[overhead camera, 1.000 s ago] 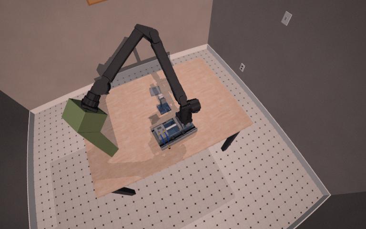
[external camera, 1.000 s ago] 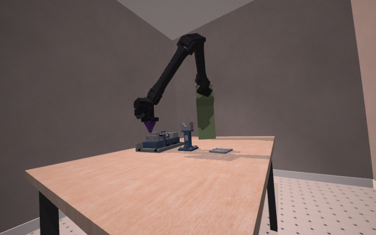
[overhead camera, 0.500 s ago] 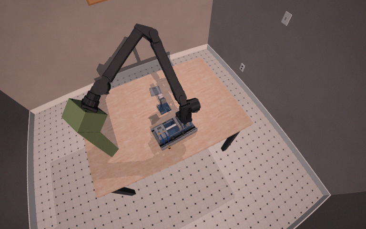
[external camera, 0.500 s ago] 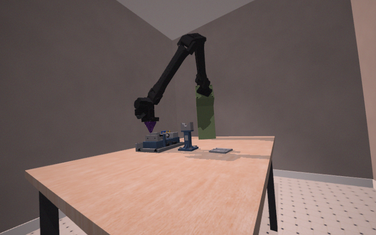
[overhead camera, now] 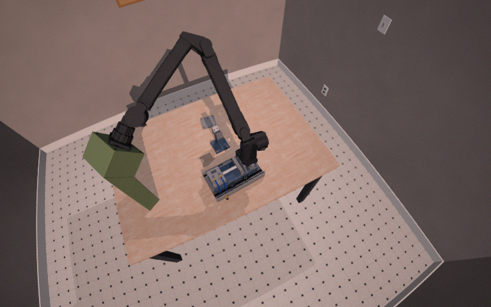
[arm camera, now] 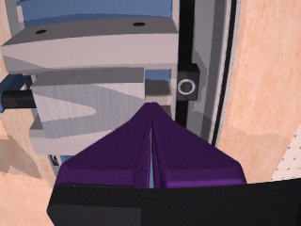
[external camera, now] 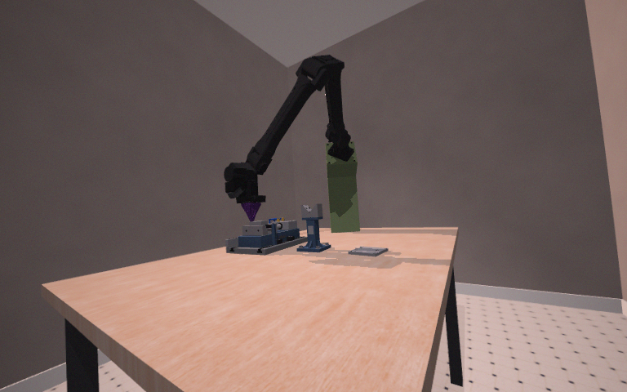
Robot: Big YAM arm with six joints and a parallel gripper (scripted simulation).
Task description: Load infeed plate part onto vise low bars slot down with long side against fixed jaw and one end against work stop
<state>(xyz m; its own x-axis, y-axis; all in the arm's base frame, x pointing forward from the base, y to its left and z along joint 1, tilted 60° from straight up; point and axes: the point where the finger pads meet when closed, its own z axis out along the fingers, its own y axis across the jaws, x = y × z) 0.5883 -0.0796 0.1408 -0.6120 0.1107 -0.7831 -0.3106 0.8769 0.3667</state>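
Now: hand 2 cm past the part, 3 cm to the right of it and 3 cm above it. The rest, counted from my hand: fixed jaw (1 cm ahead, 4 cm to the left, 4 cm below); then work stop rod (4 cm behind, 7 cm to the left, 3 cm below); then moving jaw (5 cm behind, 2 cm to the left, 4 cm below).
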